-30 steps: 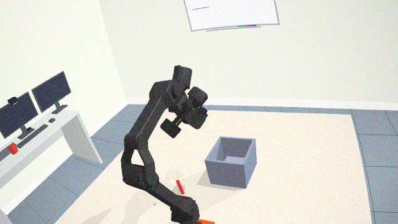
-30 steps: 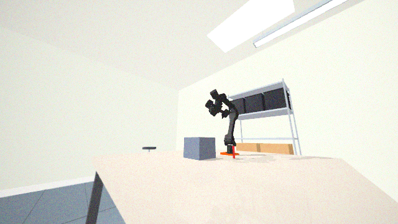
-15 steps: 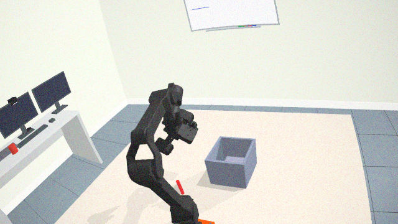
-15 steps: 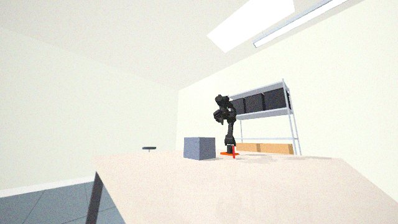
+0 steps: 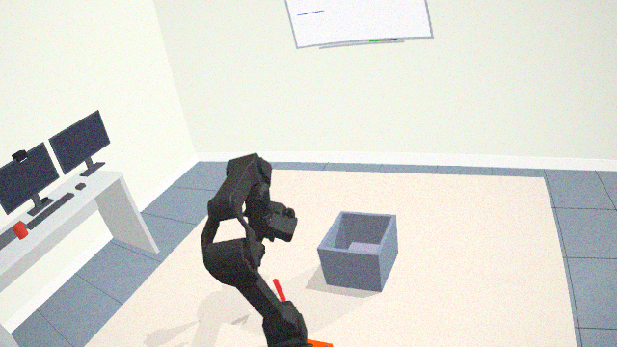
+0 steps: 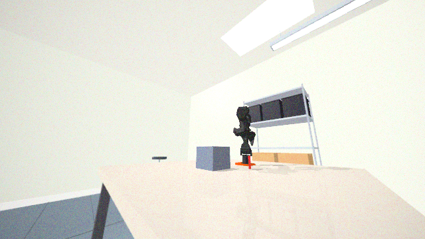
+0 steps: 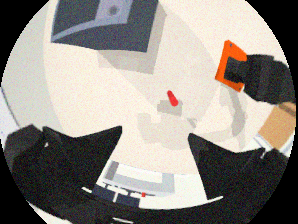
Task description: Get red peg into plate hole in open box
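My gripper tip is 110 mm above the red peg, 30 mm past it and 20 mm to the left of it. From my gripper tip the other things lie so: plate (210 mm to the right, 110 mm ahead, 100 mm below).
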